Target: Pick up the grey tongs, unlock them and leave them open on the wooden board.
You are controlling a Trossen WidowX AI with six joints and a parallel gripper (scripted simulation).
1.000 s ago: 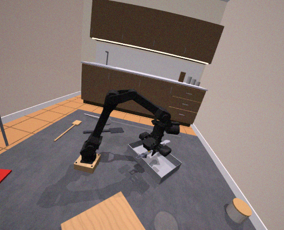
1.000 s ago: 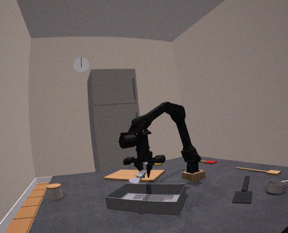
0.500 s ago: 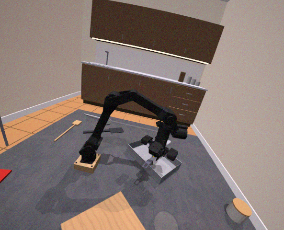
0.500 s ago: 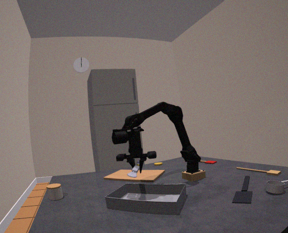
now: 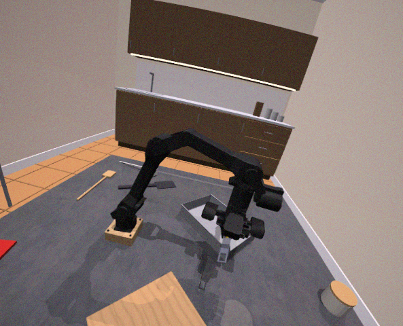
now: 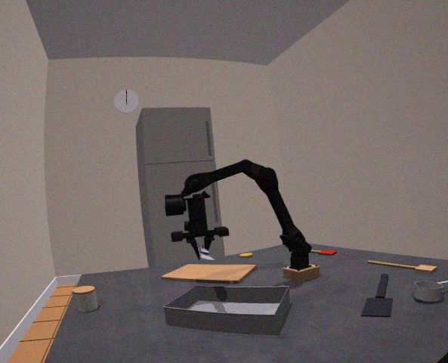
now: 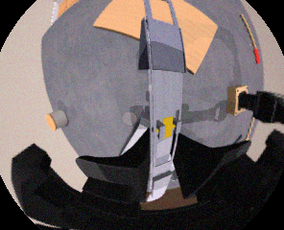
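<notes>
The yellow lock piece is 40 mm above my gripper tip, 20 mm to the right of it and 10 mm behind it. The rest, counted from my gripper tip: black spatula: 440 mm to the left, 350 mm behind, 130 mm below; roasting tin: 200 mm to the left, 110 mm below, 10 mm ahead; wooden board: 270 mm to the right, 130 mm below, 130 mm behind.
</notes>
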